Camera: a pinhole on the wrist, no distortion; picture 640 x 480 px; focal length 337.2 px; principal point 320.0 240.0 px. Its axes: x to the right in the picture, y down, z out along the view. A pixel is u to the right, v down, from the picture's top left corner.
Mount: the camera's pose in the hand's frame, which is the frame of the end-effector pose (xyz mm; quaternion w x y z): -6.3 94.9 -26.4 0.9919 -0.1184 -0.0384 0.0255
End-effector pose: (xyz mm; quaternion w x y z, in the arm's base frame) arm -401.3 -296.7 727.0 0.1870 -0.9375 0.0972 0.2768
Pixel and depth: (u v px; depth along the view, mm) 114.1 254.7 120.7
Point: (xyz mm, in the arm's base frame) -551.6 -368.3 674.8
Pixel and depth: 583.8 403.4 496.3
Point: -467.0 -576.4 75.3
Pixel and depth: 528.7 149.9 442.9
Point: -452.3 -223.9 217.3
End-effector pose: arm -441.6 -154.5 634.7 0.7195 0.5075 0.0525 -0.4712
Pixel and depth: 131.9 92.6 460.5
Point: -789.4 -323.2 1005.8
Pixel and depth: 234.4 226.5 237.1
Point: -469.2 -252.6 872.0
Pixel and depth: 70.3 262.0 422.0
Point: -631.5 -201.6 1137.1
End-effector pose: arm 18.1 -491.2 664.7 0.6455 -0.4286 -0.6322 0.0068
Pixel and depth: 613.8 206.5 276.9
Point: -79.0 -136.7 709.9
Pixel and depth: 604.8 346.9 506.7
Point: -72.4 211.5 668.1
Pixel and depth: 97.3 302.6 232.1
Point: -67.1 -378.6 387.4
